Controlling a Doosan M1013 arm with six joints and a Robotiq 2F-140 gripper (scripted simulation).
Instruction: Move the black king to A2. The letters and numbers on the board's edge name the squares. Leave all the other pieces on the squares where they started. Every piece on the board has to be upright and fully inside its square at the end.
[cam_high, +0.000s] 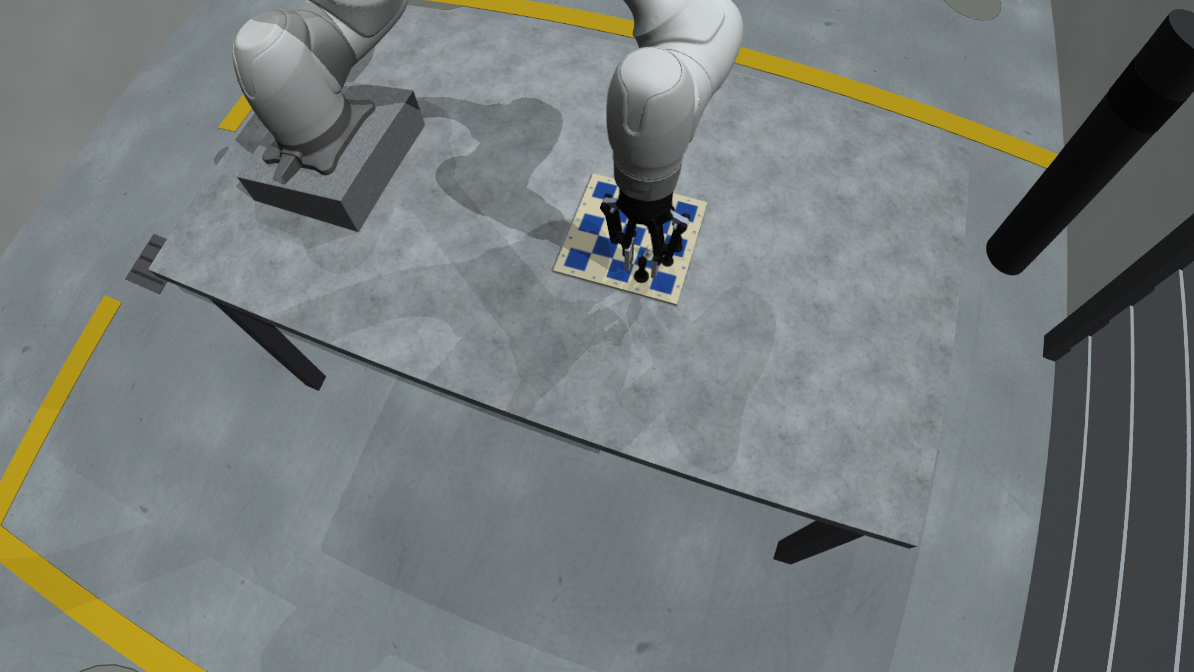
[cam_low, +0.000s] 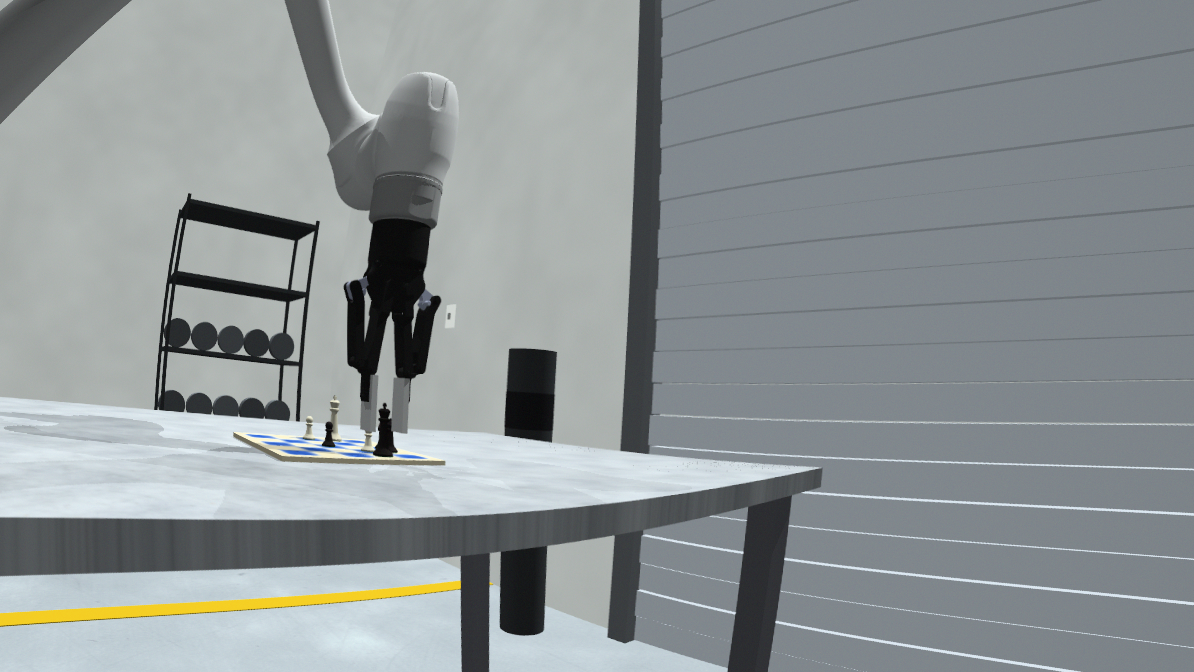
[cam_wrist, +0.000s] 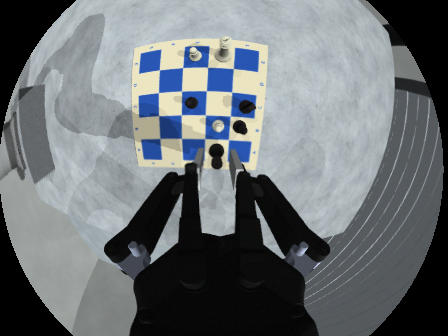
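Right now my hand is 30 mm above the black king. Also, from my hand: chessboard: 40 mm behind, 80 mm to the left, 60 mm below; then black pawn: 40 mm behind, 80 mm to the left, 50 mm below.
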